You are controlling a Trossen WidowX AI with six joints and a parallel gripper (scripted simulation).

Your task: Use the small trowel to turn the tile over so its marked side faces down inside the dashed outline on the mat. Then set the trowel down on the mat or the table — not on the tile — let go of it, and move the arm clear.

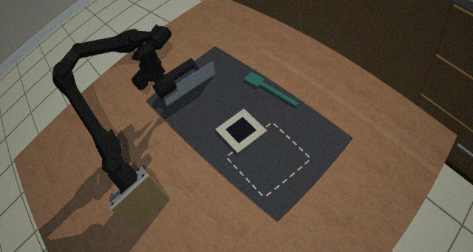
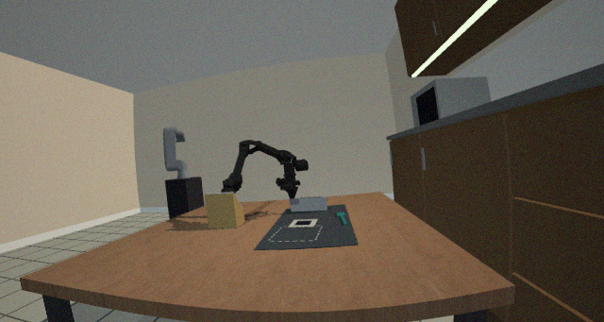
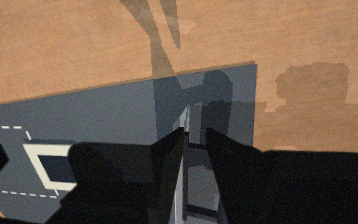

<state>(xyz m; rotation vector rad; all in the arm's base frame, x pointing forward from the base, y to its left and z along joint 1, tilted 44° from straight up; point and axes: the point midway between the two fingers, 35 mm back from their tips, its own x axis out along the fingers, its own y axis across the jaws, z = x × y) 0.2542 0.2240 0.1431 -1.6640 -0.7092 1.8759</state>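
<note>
The trowel is 11 cm ahead of my gripper tip, 2 cm to the left of it and 2 cm below it. Round my gripper tip: dark mat 22 cm to the right, 14 cm ahead, 8 cm below; tile 26 cm to the right, 11 cm ahead, 6 cm below; teal flat tool 28 cm ahead, 19 cm to the right, 6 cm below.
</note>
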